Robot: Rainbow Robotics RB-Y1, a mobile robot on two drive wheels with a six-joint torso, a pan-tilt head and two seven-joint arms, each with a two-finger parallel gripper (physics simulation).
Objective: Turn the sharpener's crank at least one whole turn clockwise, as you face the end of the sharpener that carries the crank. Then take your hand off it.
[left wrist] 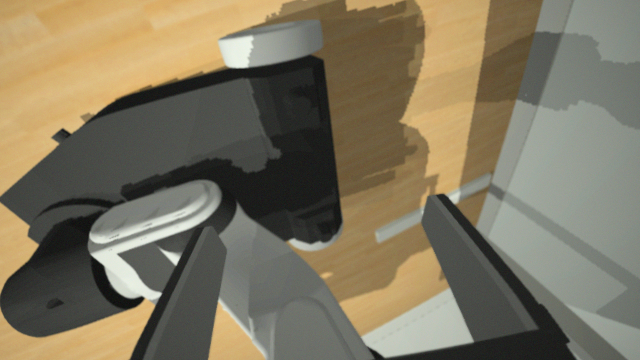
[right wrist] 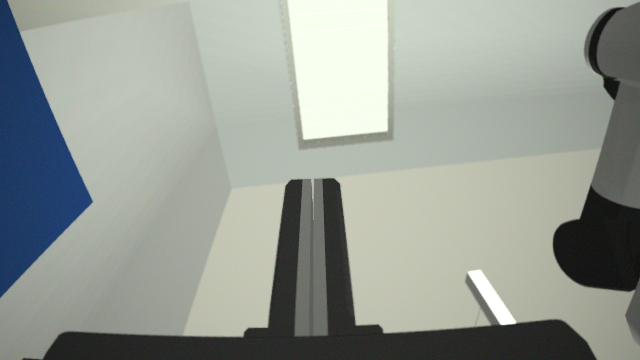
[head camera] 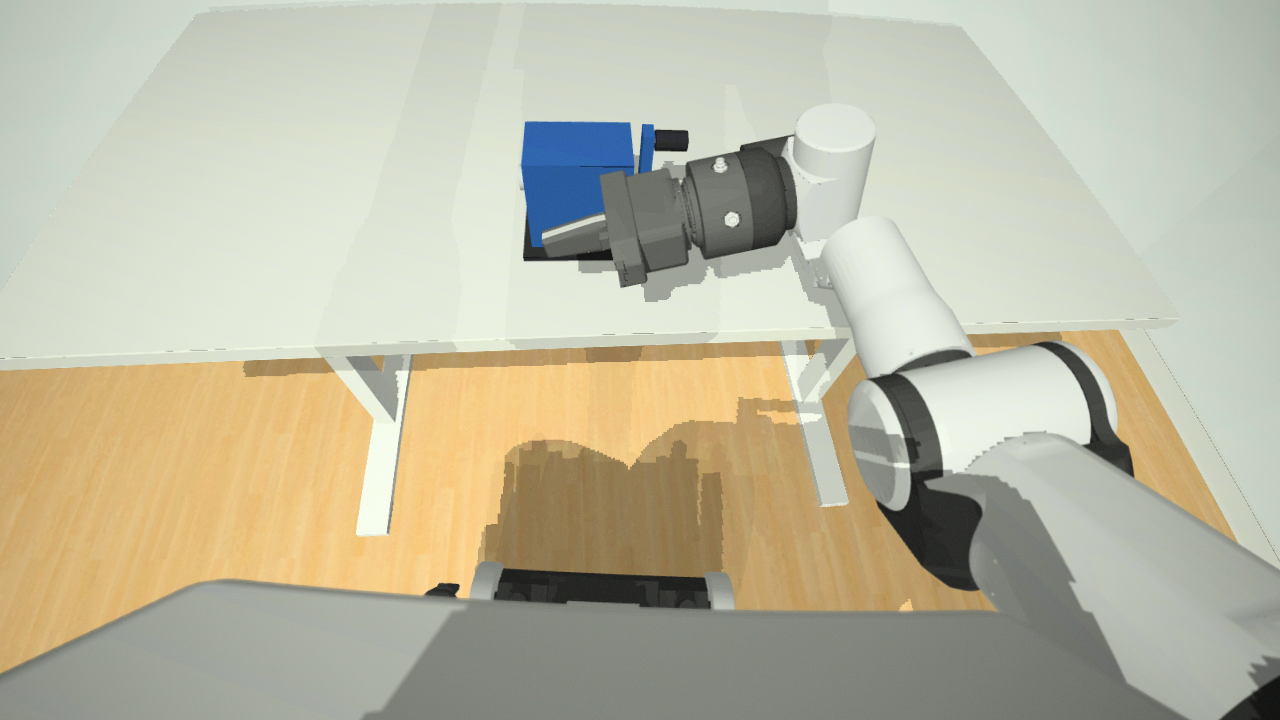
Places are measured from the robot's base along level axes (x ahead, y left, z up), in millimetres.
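Pixels of known places: left gripper, fingertip midpoint: point(left wrist: 321, 224); right gripper, fingertip midpoint: point(right wrist: 313, 197) point(head camera: 544, 244).
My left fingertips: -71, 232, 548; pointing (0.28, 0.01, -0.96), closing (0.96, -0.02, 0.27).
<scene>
Ahead of a thing's pixels: the offset from my left fingertips to its middle, as dx, dy, dz. "spot": to the spot under its first point. Level surfaces: height alone.
The blue sharpener @[spot: +420, -175, +530] point(head camera: 577, 145) stands on the table on a black base; part of its blue body @[spot: +385, -141, +502] point(right wrist: 35, 165) shows at the left of the right wrist view. Its blue crank arm point(head camera: 646, 147) points up on its right side, with the black crank handle @[spot: +426, -273, +541] point(head camera: 671, 140) at the top. The crank's lower part is hidden behind my right gripper. My right gripper point(head camera: 545, 243) point(right wrist: 313, 197) is shut and empty, pointing left in front of the sharpener's lower body; I cannot tell whether it touches it. My left gripper point(left wrist: 321, 224) is open and empty, away from the sharpener.
The white table @[dz +402] point(head camera: 223, 223) has its front edge nearest my body. My right arm point(head camera: 904, 295) reaches over this edge from the right. In the left wrist view, my black wheeled base point(left wrist: 200, 130) stands on the wooden floor @[dz -548] point(left wrist: 125, 45).
</scene>
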